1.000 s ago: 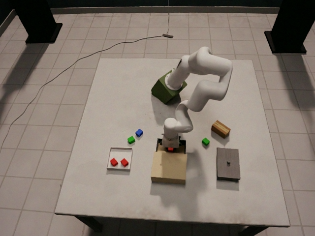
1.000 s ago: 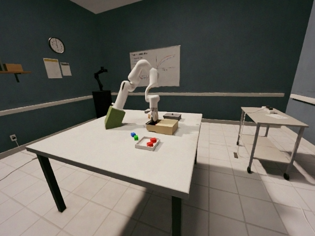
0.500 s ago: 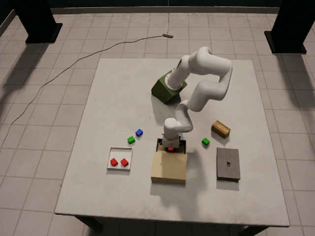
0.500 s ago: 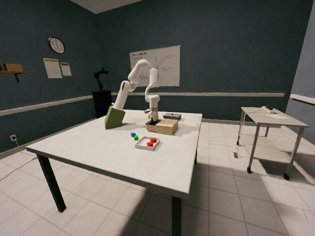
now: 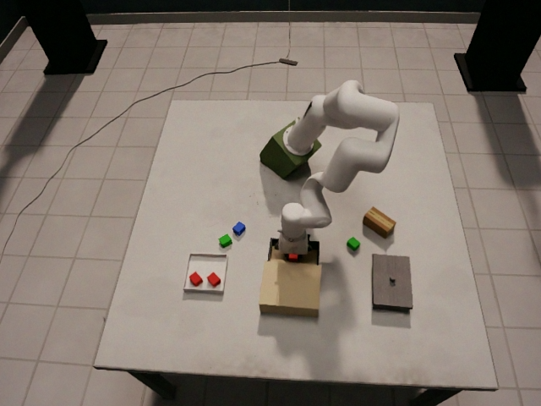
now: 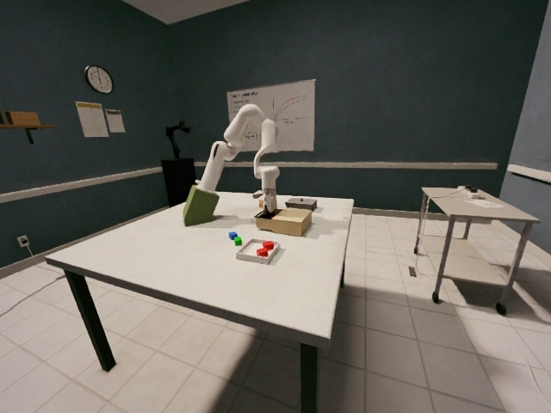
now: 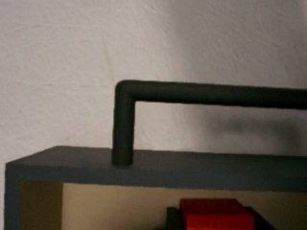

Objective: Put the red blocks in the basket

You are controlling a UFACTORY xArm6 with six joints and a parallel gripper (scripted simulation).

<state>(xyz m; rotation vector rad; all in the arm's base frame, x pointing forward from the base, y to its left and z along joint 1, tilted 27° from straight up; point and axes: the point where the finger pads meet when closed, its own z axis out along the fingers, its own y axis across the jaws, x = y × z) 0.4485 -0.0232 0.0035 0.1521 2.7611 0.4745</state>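
Now: hand 1 cm short of the drawer. From my hand the other things lie so: blue block 21 cm to the right, 13 cm behind, 3 cm below; light wooden cabinet 8 cm ahead; white basket 32 cm to the right, 6 cm ahead, 3 cm below.
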